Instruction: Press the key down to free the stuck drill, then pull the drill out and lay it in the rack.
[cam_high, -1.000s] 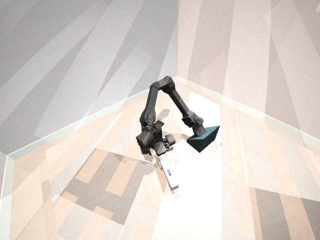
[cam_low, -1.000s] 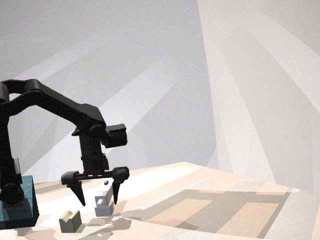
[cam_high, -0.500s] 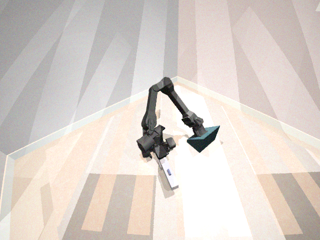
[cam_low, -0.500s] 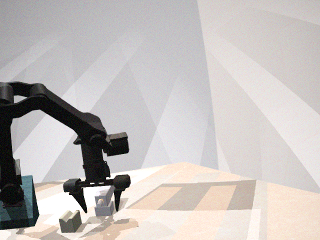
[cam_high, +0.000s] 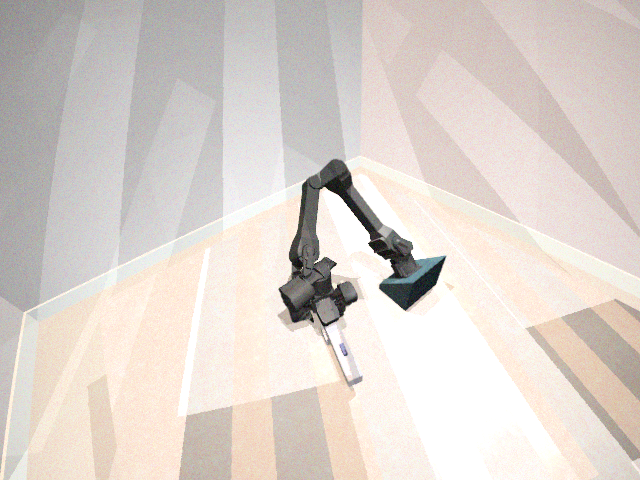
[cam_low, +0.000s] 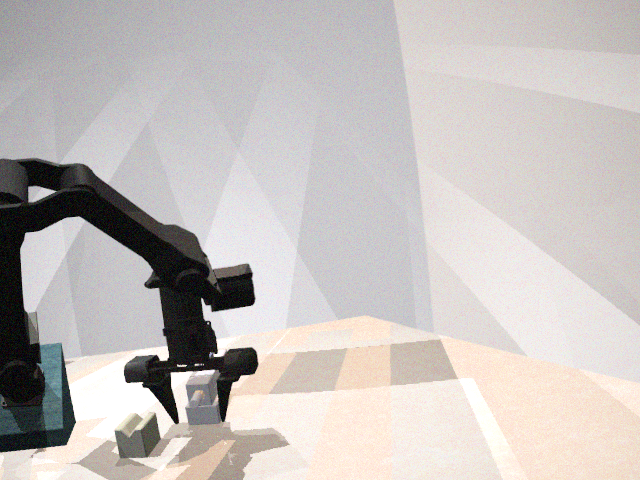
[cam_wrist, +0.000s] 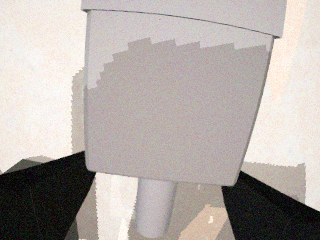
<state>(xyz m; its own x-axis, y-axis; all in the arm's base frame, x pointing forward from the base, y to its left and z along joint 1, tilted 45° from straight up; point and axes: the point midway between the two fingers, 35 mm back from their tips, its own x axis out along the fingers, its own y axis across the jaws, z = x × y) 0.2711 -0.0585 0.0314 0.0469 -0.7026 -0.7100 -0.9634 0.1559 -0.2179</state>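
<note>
My gripper tip is now 5 cm to the right of the drill, 4 cm below it and 1 cm short of it. The rest, counted from my gripper tip: v-shaped rack: 9 cm behind, 3 cm to the right; bluish key: 14 cm to the left, 4 cm above, 3 cm ahead; housing block: 11 cm to the left, 3 cm ahead, 3 cm above.
</note>
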